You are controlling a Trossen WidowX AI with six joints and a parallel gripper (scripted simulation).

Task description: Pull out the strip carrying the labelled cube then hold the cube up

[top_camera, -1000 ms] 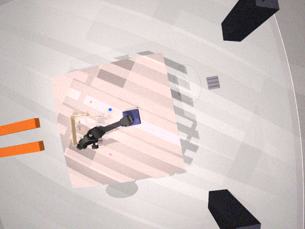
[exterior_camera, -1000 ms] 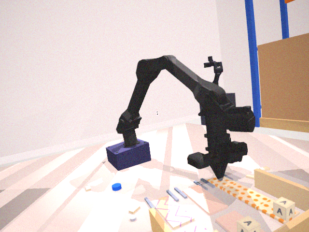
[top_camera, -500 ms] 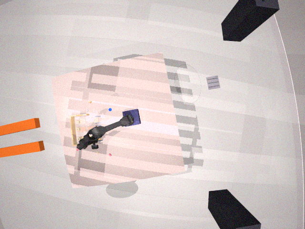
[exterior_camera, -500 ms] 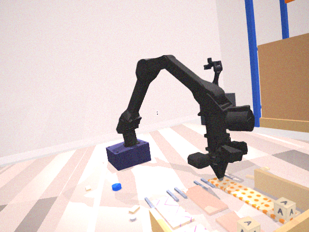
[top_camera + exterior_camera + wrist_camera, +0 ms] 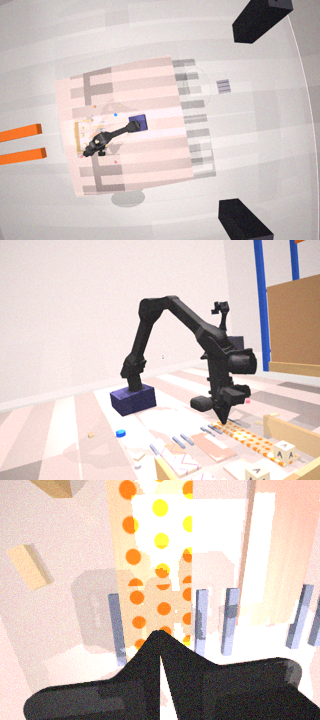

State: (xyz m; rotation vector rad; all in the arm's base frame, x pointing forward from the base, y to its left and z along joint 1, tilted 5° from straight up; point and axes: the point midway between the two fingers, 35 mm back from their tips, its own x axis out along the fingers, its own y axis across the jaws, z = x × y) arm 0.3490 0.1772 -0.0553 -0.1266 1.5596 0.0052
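Right now the strip is 10 cm ahead of my gripper tip and 1 cm to the left of it. Round my gripper tip: blue disc 29 cm to the right, 12 cm behind.
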